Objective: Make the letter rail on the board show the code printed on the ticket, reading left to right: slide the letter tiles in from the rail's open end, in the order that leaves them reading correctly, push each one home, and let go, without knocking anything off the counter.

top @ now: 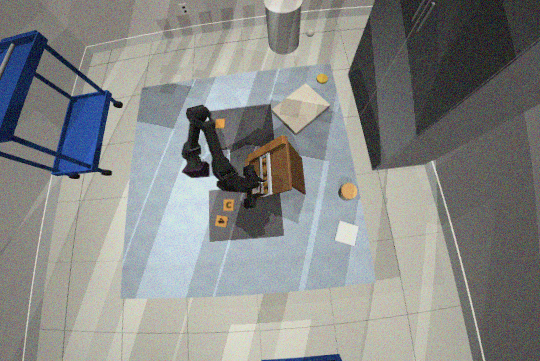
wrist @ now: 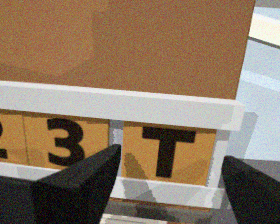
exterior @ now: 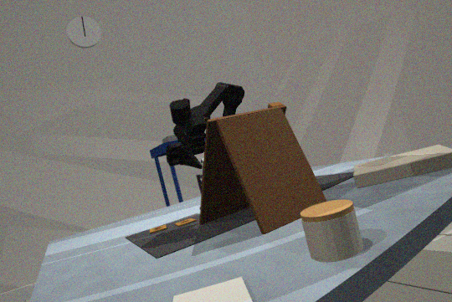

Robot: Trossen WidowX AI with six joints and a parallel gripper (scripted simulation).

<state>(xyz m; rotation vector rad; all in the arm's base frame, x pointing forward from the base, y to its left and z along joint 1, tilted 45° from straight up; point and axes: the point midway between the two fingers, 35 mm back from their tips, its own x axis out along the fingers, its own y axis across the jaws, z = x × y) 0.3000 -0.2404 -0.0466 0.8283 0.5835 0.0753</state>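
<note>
My gripper tip is now 80 mm above the white ticket, 40 mm to the right of it and 40 mm past it. Also, from my gripper tip: cream slab 450 mm to the left, 300 mm ahead, 150 mm below; then tan-lidded jar 400 mm ahead, 130 mm below, 90 mm to the right; then white card 350 mm ahead, 290 mm to the right, 160 mm below.
</note>
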